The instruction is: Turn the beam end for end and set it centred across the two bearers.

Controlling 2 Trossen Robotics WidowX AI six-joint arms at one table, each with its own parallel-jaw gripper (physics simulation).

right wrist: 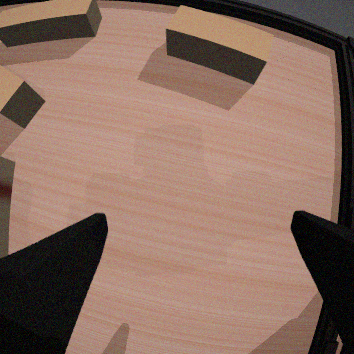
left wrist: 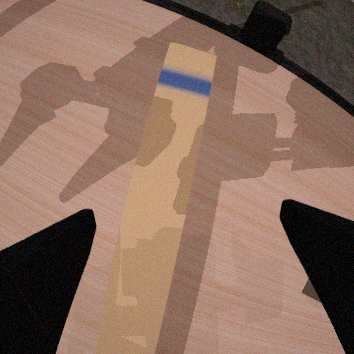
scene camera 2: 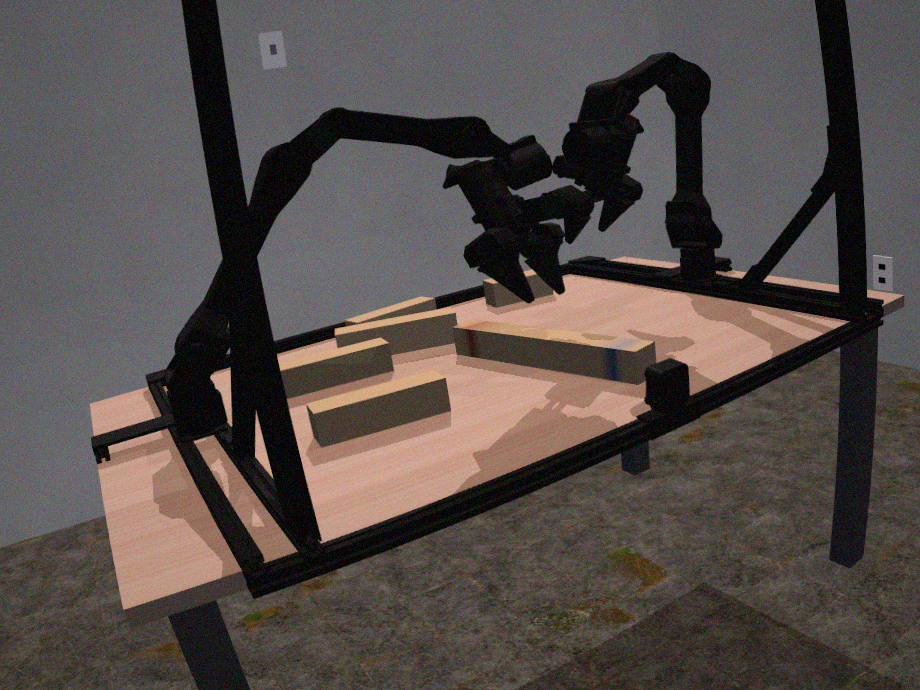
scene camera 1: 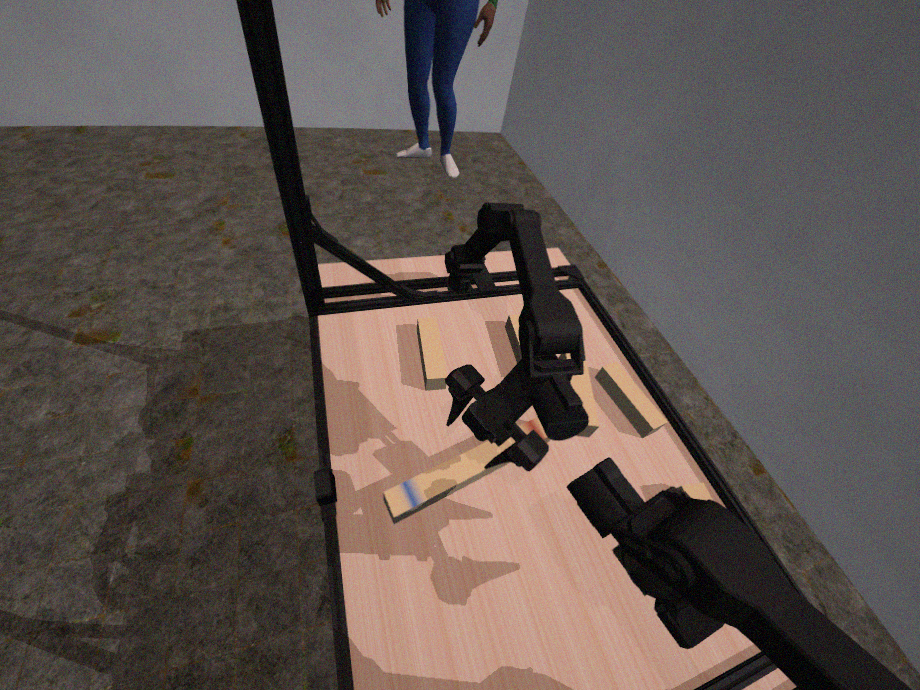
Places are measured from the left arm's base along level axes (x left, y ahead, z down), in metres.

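Pixels of known places: left gripper, fingertip midpoint: [left wrist: 188, 214] [scene camera 2: 547, 297] [scene camera 1: 466, 445]; right gripper, fingertip midpoint: [right wrist: 201, 222] [scene camera 2: 585, 236]; left arm's base, link origin: [scene camera 2: 201, 430] [scene camera 1: 458, 285]; right arm's base, link origin: [scene camera 2: 699, 278].
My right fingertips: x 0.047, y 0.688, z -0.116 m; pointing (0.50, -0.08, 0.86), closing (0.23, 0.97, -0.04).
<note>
Ahead of a thing's pixels: the offset from my right fingertips to its top centre. "pt": to the spot under its first point.
The long wooden beam @(dx -0.156, dy -0.212, dz +0.091 m) [scene camera 1: 457, 473] [scene camera 2: 549, 352] [left wrist: 150, 200] [right wrist: 4, 220] lies slanted on the table, its blue band nearer the front rail and its red band by the blocks. Several shorter wooden blocks lie around; which two are the bearers I cannot tell. Two of them are a block @(dx -0.173, dy -0.479, dz +0.091 m) [scene camera 1: 431, 352] [scene camera 2: 378, 412] and a lone block @(dx +0.221, dy -0.006, dz +0.088 m) [scene camera 2: 517, 291] [right wrist: 220, 35]. My left gripper [scene camera 1: 473, 438] [scene camera 2: 544, 293] [left wrist: 188, 214] is open and empty above the beam, fingers on either side of it in the left wrist view. My right gripper [scene camera 2: 587, 231] [right wrist: 201, 222] is open and empty, high behind it; scene camera 1 hides its fingertips.
More blocks @(dx +0.233, dy -0.273, dz +0.091 m) [scene camera 1: 631, 401] @(dx +0.049, dy -0.456, dz +0.091 m) [scene camera 2: 334, 369] @(dx +0.117, dy -0.318, dz +0.085 m) [scene camera 2: 397, 334] [right wrist: 50, 20] lie near the far side. A black frame rail [scene camera 1: 332, 564] [scene camera 2: 475, 493] edges the table, with a small black box @(pt dx -0.415, dy -0.226, dz +0.080 m) [scene camera 1: 324, 484] [scene camera 2: 666, 384] [left wrist: 266, 25] on it near the beam's blue end. The two wrists are close together in scene camera 2.
</note>
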